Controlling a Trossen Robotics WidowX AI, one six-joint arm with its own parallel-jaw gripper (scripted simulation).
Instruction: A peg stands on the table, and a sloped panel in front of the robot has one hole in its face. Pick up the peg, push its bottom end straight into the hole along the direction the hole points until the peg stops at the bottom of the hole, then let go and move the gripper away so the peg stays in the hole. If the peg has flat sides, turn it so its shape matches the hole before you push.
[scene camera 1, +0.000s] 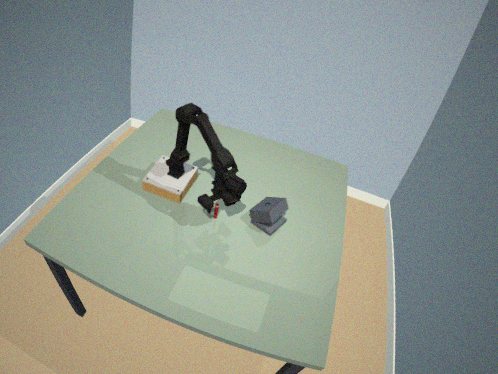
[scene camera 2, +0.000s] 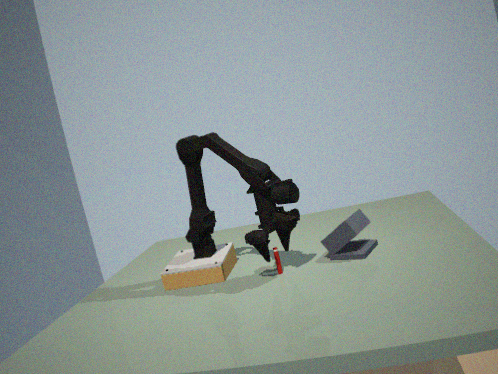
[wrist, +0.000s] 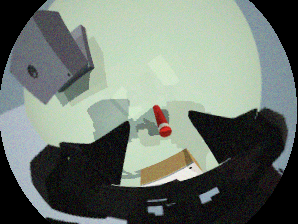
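Labels:
My gripper (scene camera 2: 278, 256), 1.41 m from the lens. Grey sloped panel (scene camera 2: 351, 227), 1.39 m from the lens.

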